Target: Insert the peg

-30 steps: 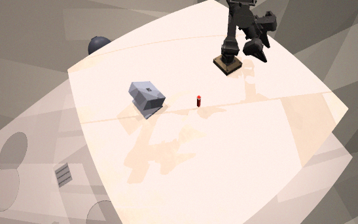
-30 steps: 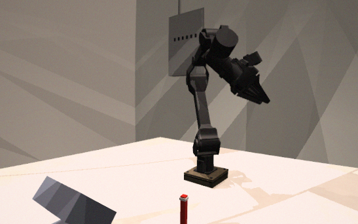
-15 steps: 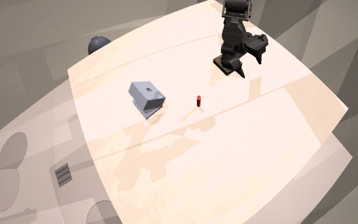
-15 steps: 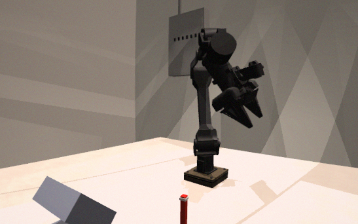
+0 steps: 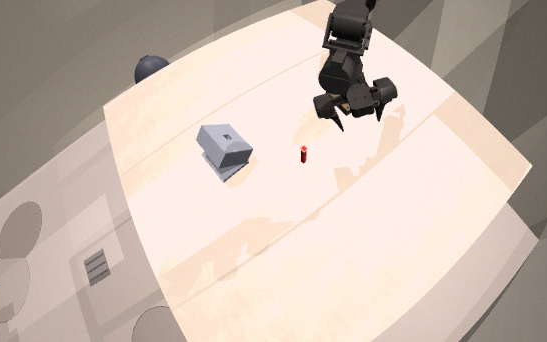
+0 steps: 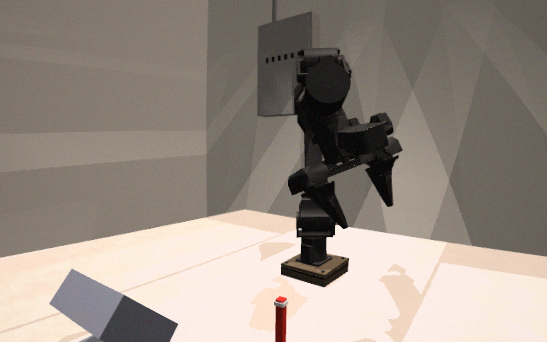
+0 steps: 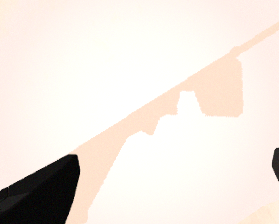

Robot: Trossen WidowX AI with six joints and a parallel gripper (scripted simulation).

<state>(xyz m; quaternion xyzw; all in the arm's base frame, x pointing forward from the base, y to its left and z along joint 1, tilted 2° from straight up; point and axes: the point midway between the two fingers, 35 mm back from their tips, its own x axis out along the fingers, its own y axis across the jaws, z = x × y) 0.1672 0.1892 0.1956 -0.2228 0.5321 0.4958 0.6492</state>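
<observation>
My gripper tip is now 130 mm above the red square peg, 110 mm short of it and 80 mm to the left of it. From my gripper tip the other things lie so: grey sloped panel: 290 mm ahead, 230 mm to the right, 120 mm below.
</observation>
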